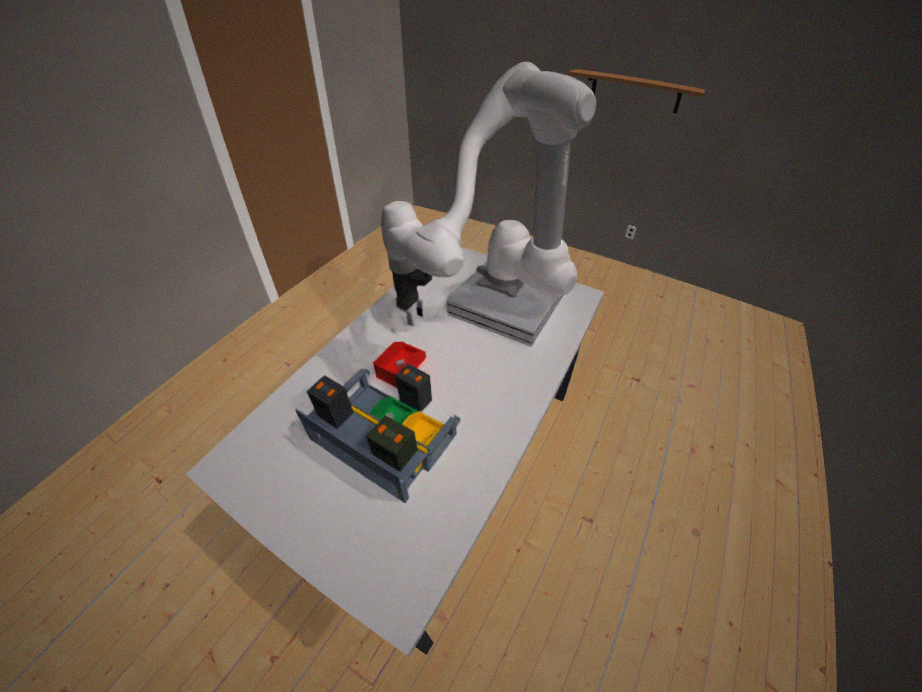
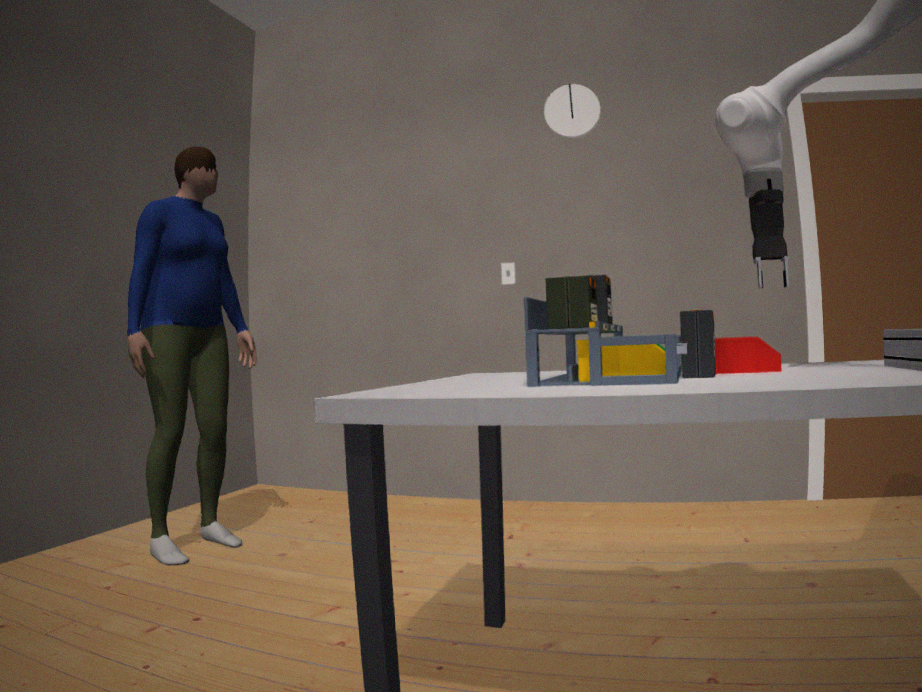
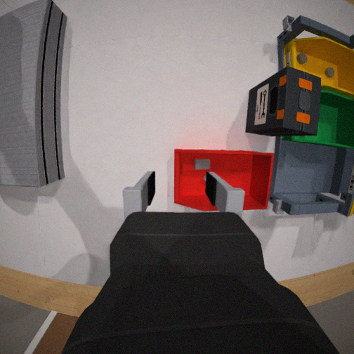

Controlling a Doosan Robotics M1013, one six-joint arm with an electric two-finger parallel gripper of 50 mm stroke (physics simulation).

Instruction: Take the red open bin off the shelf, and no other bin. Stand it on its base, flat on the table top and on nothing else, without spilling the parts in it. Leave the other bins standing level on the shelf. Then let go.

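Frame: origin at the arm's base, x ahead, y left, z up, level; metres.
Seen in the pictures: gripper, fingertip midpoint: [image 1: 415, 320] [image 2: 773, 287]; arm's base, origin of the base link: [image 1: 503, 281].
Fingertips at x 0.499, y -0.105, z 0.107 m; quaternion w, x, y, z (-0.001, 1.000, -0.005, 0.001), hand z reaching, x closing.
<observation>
Pixels of each thing's top centre, then the offset from my fingertips to it.
- red open bin, middle of its top: [image 2: 739, 337] [image 1: 399, 353] dx +0.080, dy -0.026, dz -0.104 m
- green bin, middle of its top: [image 1: 386, 414] dx +0.314, dy +0.098, dz -0.098 m
- yellow bin, middle of its top: [image 2: 626, 338] [image 1: 416, 430] dx +0.317, dy +0.210, dz -0.098 m
- olive case, middle of its top: [image 2: 571, 278] [image 1: 390, 433] dx +0.416, dy +0.208, dz +0.020 m
The red open bin [image 1: 386, 364] [image 2: 744, 355] [image 3: 235, 187] stands level on its base on the white table top [image 1: 335, 536] [image 2: 476, 411] [image 3: 115, 100], close beside the shelf's open side. A grey block [image 3: 202, 164] lies in it; another small part is mostly hidden by a finger. My gripper [image 1: 414, 314] [image 2: 772, 281] [image 3: 180, 182] is open and empty, well above the table and the bin's outer end. The green bin [image 1: 384, 408] [image 3: 330, 120] and yellow bin [image 1: 423, 426] [image 2: 633, 360] [image 3: 317, 56] sit level in the blue-grey shelf [image 1: 346, 449] [image 2: 636, 340] [image 3: 310, 165].
A dark case [image 1: 414, 388] [image 2: 697, 344] [image 3: 285, 105] stands on the table beside the red bin, before the green bin. A dark case [image 1: 329, 402] and an olive case [image 1: 391, 440] [image 2: 569, 303] stand on the shelf top. The grey robot base plinth [image 1: 502, 303] [image 3: 25, 100] is opposite the shelf.
</observation>
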